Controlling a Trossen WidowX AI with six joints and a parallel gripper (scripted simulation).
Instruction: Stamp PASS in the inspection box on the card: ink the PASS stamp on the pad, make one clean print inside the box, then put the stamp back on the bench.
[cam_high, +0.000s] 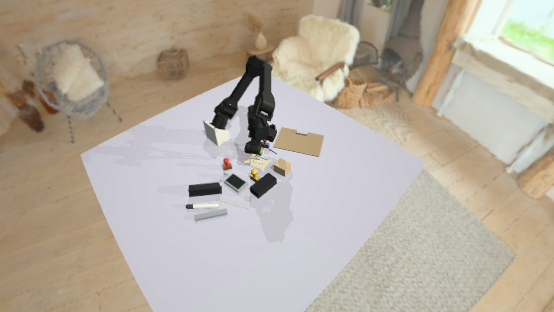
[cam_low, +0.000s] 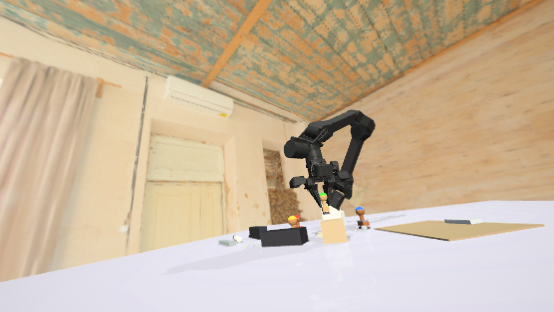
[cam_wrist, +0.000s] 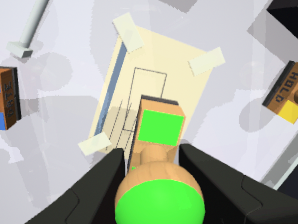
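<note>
Now: the card 8 cm below my gripper tip. From my gripper tip the other things lie so: blue-knobbed stamp (10 cm to the left, 6 cm below, 4 cm behind); then yellow-knobbed stamp (9 cm to the right, 6 cm below, 6 cm ahead); then green-knobbed pass stamp (right at my gripper tip).
</note>
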